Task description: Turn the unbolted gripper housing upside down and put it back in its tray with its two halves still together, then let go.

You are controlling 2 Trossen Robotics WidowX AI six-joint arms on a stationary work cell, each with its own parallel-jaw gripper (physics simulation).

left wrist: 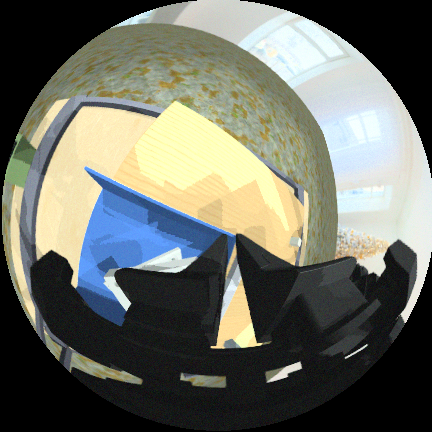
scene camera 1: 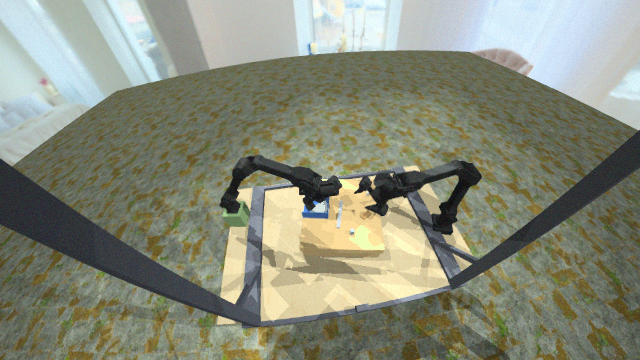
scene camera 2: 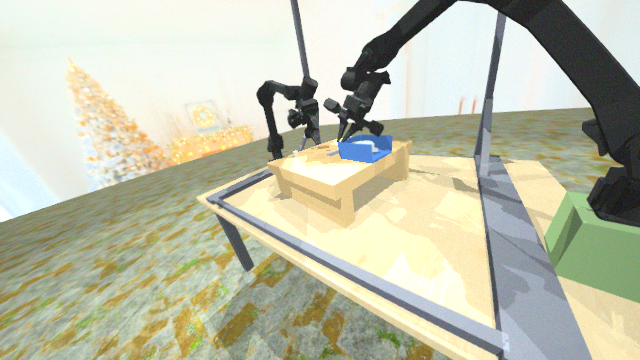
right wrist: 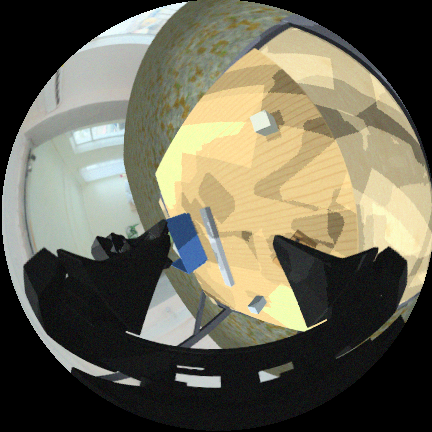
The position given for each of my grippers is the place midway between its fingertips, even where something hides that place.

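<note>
There's my left gripper [scene camera 2: 338, 143], which you'd also find in the left wrist view, the gripper [left wrist: 230, 238], and in the right one, the gripper [right wrist: 166, 220]; it's shut and touching a blue tray. That's the tray [scene camera 2: 348, 150], with the left wrist view showing the tray [left wrist: 125, 228] and the right wrist view the tray [right wrist: 182, 231].
My right gripper [scene camera 2: 318, 136] is open and holds nothing, and the right wrist view shows that gripper [right wrist: 222, 240] too. I can also see a raised wooden block [right wrist: 256, 186], plus a dark frame [scene camera 1: 255, 230].
</note>
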